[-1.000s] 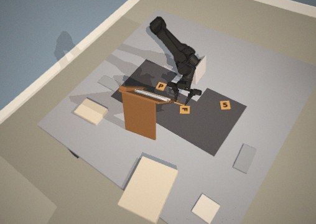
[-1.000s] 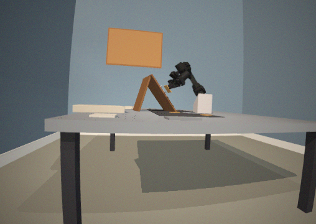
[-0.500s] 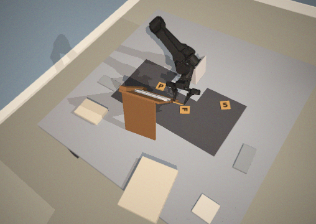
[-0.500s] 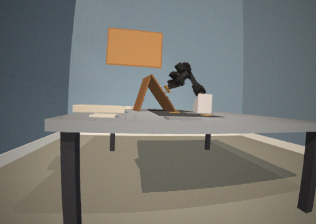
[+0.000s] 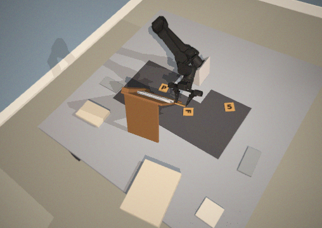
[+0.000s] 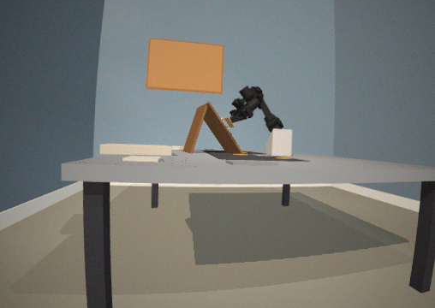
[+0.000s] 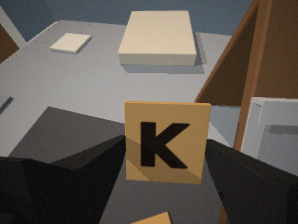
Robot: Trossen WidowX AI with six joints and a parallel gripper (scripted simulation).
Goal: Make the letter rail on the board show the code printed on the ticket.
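The white ticket is 130 mm to the right of my gripper tip, 90 mm below it and 50 mm behind it. Also, from my gripper tip: f tile (170 mm below, 70 mm behind); then k tile (right at my gripper tip); then y tile (210 mm to the right, 20 mm ahead).
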